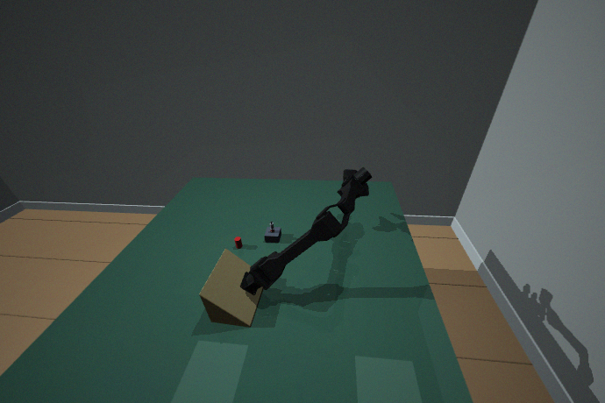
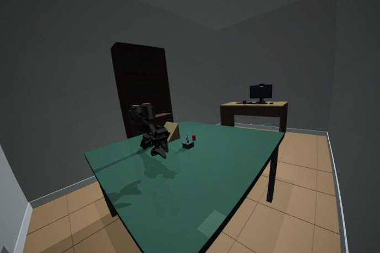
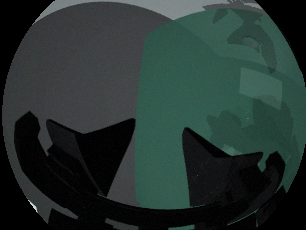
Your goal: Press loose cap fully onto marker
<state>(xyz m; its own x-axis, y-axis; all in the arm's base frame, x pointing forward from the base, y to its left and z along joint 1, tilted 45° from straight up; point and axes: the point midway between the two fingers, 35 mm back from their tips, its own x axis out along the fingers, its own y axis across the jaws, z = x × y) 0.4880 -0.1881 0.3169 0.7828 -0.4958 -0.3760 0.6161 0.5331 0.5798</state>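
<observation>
The red cap lies 490 mm to the left of my gripper tip, 290 mm behind it and 110 mm below it. Also, from my gripper tip: dark holder block: 340 mm to the left, 220 mm behind, 110 mm below.
</observation>
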